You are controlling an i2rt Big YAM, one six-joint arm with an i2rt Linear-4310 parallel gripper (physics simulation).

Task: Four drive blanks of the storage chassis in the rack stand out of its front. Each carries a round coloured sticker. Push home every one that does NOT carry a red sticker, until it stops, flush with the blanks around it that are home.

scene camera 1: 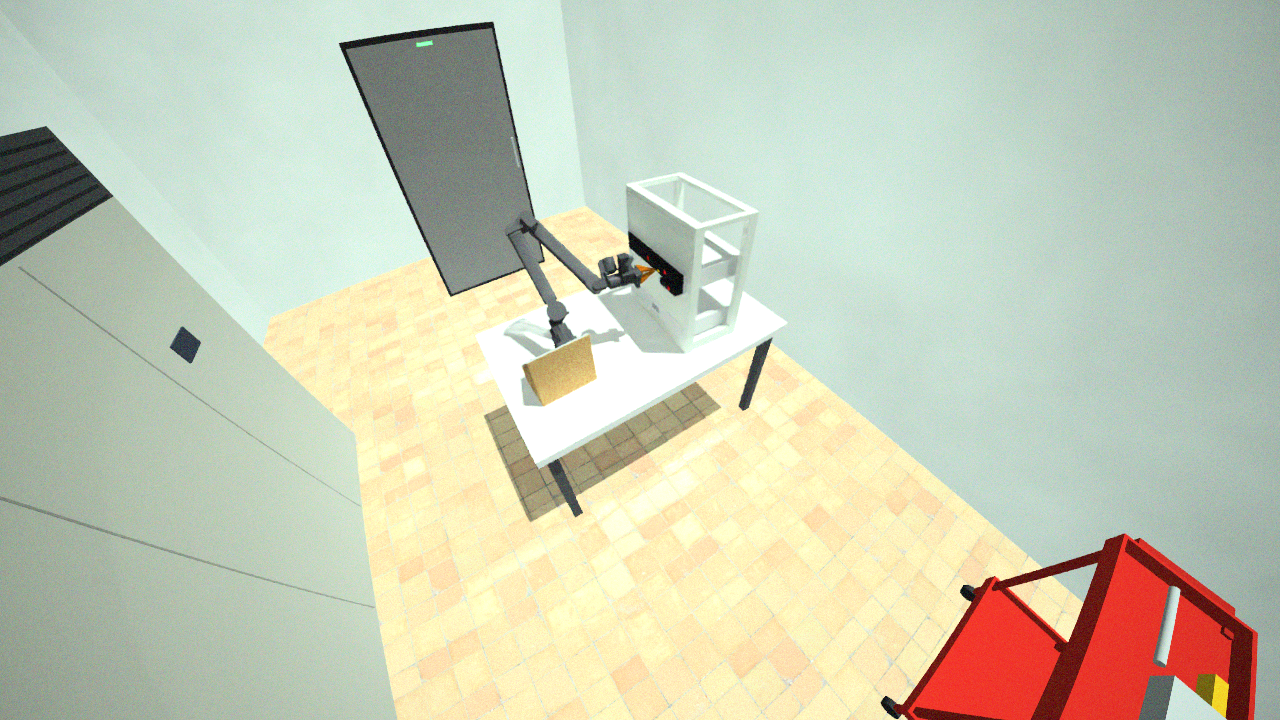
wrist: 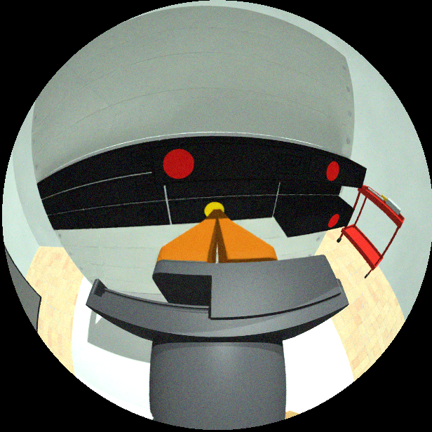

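Note:
The robot's scene includes the gripper [wrist: 216, 215], along with a white rack [scene camera 1: 659, 234].

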